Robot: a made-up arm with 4 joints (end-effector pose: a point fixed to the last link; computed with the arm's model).
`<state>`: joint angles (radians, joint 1 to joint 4).
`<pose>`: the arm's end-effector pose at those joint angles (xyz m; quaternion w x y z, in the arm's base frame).
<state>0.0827 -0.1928 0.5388 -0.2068</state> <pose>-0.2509 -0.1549 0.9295 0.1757 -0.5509 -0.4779 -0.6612</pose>
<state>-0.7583 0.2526 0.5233 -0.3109</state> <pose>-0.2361 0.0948 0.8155 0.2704 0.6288 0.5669 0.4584</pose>
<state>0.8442 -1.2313 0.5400 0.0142</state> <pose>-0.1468 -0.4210 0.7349 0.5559 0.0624 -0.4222 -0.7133</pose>
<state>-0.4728 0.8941 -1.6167 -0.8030</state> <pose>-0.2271 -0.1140 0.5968 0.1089 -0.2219 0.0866 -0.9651</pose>
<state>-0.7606 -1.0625 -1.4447 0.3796</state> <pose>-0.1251 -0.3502 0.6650 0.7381 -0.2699 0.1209 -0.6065</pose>
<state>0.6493 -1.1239 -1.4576 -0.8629</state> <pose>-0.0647 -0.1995 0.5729 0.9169 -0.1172 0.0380 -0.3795</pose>
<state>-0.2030 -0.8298 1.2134 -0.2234</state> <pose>-0.2871 -0.0416 0.9141 0.0481 -0.3734 -0.8638 -0.3347</pose>
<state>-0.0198 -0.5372 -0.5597 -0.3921</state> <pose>-0.1749 -0.3044 0.7739 0.5268 -0.4102 -0.2215 -0.7107</pose>
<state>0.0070 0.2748 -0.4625 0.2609</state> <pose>-0.3413 -0.2144 0.7329 0.2521 -0.1824 -0.0730 -0.9476</pose>
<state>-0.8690 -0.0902 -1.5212 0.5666</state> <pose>-0.2519 -0.2892 0.5766 0.4984 0.0825 -0.0339 -0.8623</pose>
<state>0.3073 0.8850 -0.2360 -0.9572</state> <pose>-0.2182 -0.1263 0.8418 0.0400 0.7674 -0.2197 0.6011</pose>
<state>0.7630 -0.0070 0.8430 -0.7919</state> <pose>-0.1824 -0.2074 0.9103 0.1039 -0.7770 -0.2917 -0.5481</pose>
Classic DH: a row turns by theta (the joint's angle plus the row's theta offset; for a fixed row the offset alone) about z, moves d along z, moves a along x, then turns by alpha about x. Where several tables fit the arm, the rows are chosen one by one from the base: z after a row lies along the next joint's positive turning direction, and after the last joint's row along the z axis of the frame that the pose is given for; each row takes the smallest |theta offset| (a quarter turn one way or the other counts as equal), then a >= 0, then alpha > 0; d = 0 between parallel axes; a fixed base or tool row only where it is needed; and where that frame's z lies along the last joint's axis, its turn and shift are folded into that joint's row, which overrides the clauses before.
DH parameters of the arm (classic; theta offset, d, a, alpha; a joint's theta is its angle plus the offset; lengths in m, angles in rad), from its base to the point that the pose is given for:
base (fixed): -1.5708 0.671 0.125 -1.5708
joint 1: 0 -0.103 -0.013 -1.5708
joint 2: 0.2625 -0.06 -0.036 -1.4971
joint 3: -0.8933 0.2382 0.0787 -2.3834
joint 4: 1.0454 0.2293 -0.1233 -1.5268
tool (fixed): -2.8548 0.0078 0 0

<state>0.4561 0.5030 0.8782 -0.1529</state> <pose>-0.1855 -0.1162 0.9801 0.0539 -0.7521 -0.2337 -0.6139</pose>
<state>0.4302 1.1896 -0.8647 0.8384</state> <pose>-0.3027 0.0385 0.6318 0.2157 -0.2060 -0.1471 0.9431</pose>
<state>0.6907 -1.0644 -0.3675 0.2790</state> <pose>-0.0608 -0.3656 0.5809 0.7621 0.1725 -0.0027 -0.6241</pose>
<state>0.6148 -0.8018 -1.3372 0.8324</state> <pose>-0.1730 -0.1277 0.4407 0.5425 0.4192 0.5577 -0.4679</pose>
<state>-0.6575 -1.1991 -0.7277 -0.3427</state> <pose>-0.0337 -0.2384 0.8353 0.6452 -0.5273 -0.3924 -0.3895</pose>
